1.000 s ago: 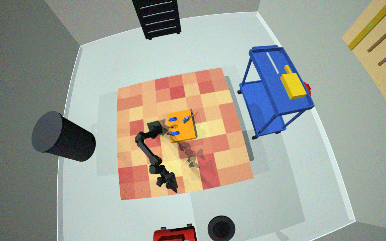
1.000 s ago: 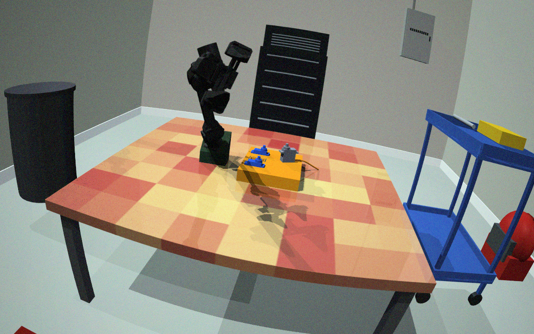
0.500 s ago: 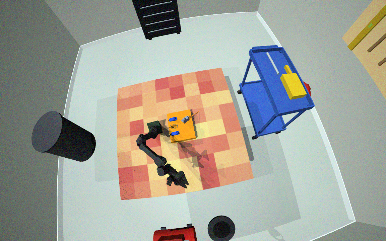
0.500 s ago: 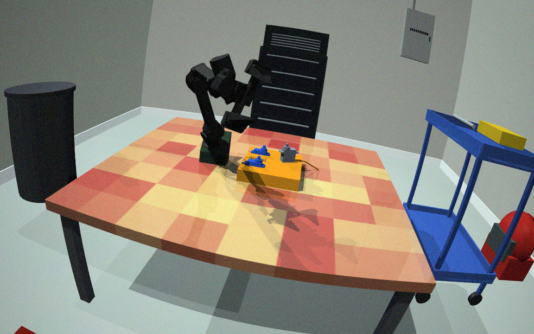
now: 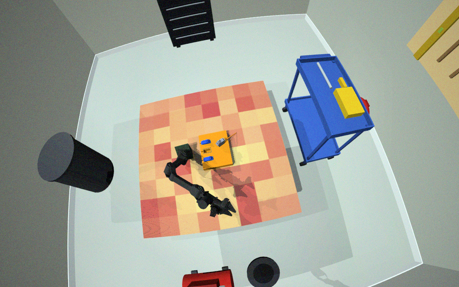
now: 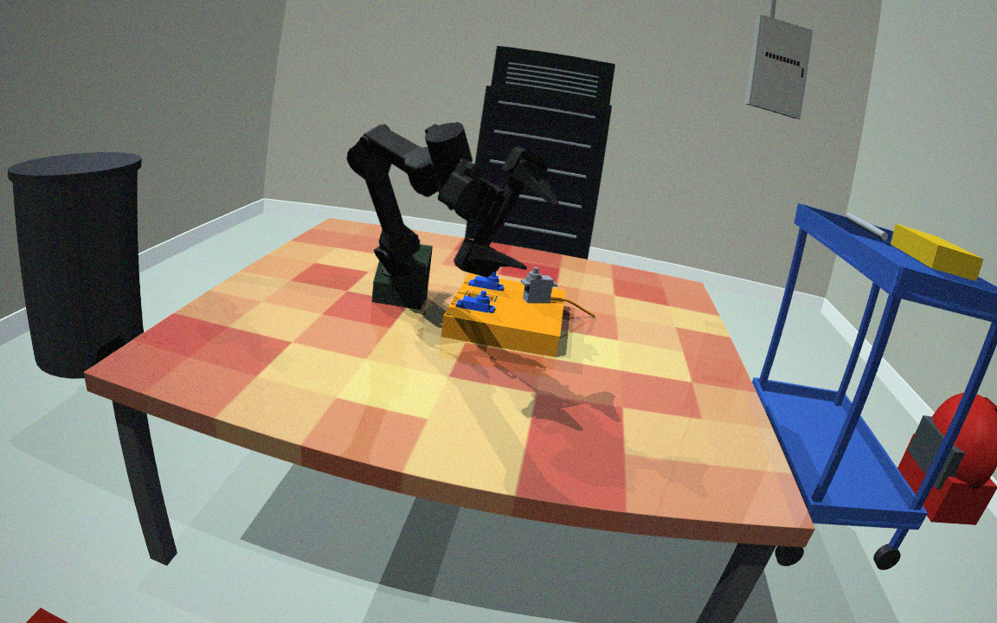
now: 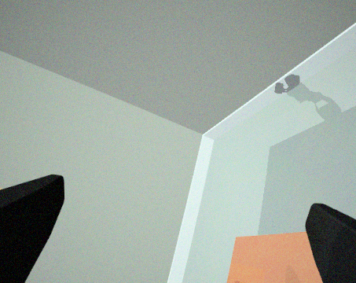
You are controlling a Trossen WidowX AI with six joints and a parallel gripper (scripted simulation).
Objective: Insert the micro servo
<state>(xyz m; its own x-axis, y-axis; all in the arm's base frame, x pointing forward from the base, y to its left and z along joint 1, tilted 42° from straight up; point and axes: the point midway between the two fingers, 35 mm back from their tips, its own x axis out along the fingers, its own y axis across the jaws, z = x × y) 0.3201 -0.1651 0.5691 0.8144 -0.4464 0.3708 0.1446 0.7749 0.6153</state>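
Right now the deck is 55 cm to the left of my gripper tip, 32 cm below it and 9 cm behind it.
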